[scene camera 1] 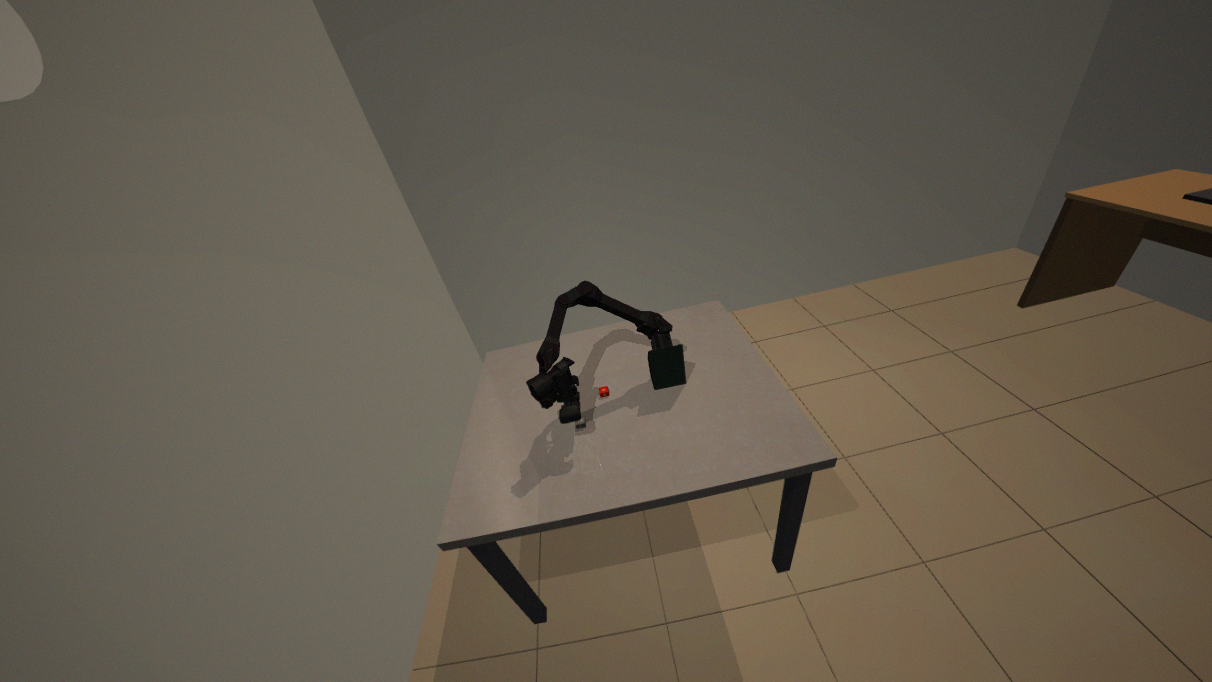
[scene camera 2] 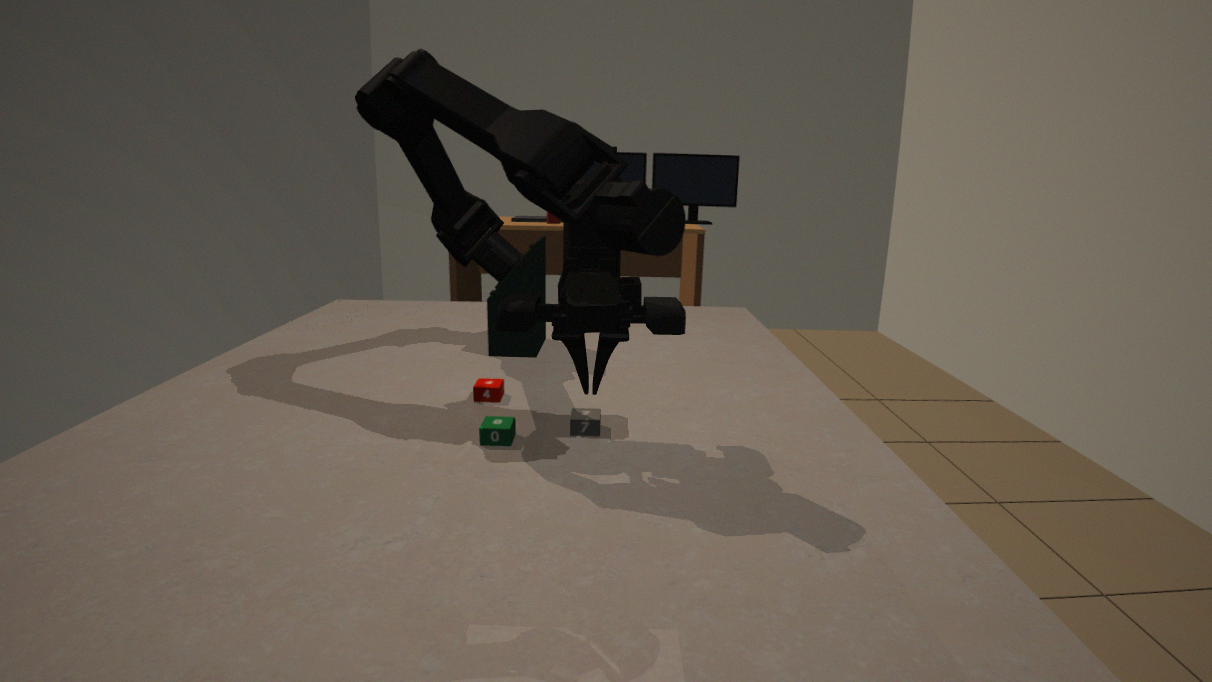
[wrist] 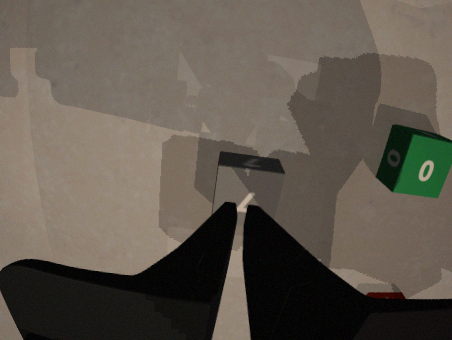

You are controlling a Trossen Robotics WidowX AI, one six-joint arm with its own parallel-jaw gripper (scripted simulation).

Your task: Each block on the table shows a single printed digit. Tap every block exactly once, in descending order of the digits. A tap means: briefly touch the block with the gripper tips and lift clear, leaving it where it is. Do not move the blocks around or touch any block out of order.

Labels:
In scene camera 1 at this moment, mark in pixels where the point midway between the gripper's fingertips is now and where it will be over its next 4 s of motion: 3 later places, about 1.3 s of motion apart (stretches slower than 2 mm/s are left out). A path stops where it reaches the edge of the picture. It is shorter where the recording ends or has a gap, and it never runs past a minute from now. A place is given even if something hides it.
The gripper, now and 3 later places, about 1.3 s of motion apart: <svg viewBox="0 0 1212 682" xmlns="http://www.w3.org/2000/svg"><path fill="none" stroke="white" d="M575 416L572 407L599 381L600 379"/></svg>

